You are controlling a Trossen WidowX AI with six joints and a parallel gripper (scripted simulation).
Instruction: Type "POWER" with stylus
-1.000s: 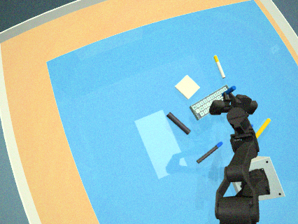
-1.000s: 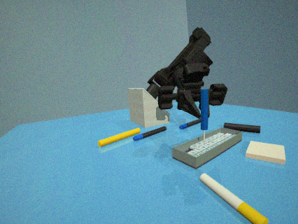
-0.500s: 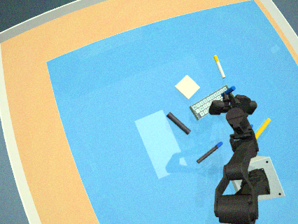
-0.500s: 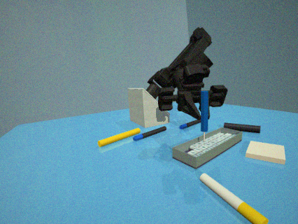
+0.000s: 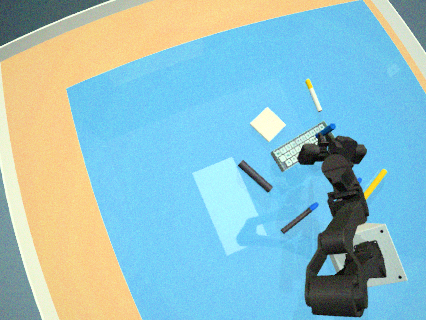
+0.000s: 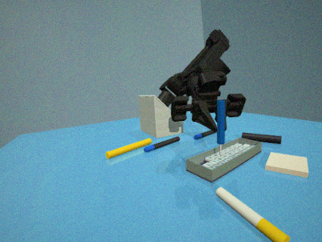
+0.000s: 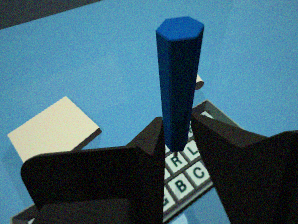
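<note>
Now: gripper tip 2 cm above the blue stylus. Round my gripper tip: yellow marker (15 cm ahead, 9 cm to the right, 8 cm below); cream notepad (11 cm to the left, 10 cm ahead, 8 cm below); stylus tip (5 cm below).
</note>
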